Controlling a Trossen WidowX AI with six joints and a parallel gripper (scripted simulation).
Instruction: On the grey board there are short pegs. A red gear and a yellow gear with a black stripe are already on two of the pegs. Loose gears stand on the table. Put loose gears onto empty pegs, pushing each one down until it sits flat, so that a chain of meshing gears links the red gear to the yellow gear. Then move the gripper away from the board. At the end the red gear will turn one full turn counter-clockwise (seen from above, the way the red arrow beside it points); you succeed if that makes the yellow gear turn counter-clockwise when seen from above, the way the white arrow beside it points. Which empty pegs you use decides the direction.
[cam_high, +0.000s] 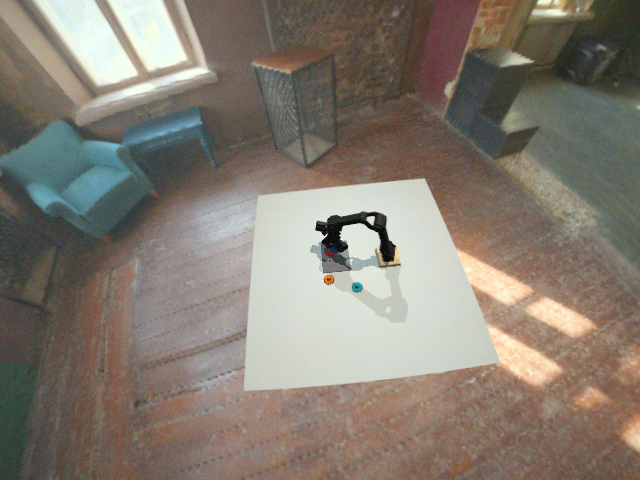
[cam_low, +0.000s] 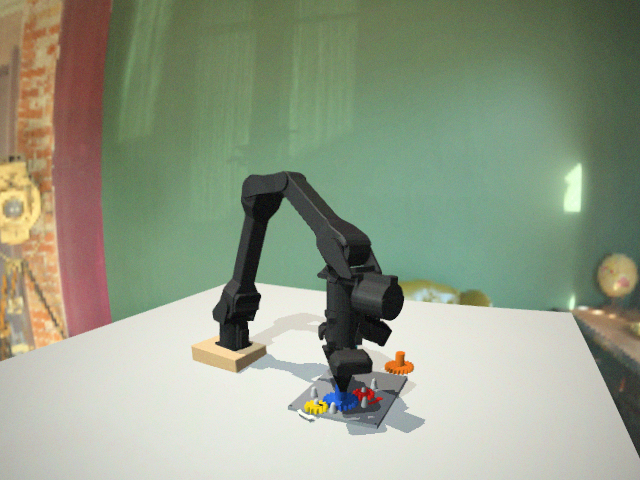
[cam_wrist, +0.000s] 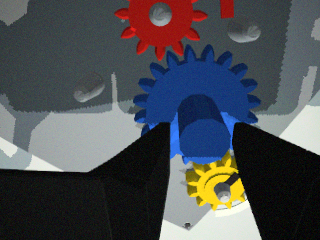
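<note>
Right now the blue gear is 2 cm below my gripper tip. The rest, counted from my gripper tip: white arrow: 3 cm behind, 7 cm to the right, 3 cm below; yellow gear: 3 cm behind, 4 cm to the right, 2 cm below; red gear: 3 cm ahead, 4 cm to the left, 2 cm below.
</note>
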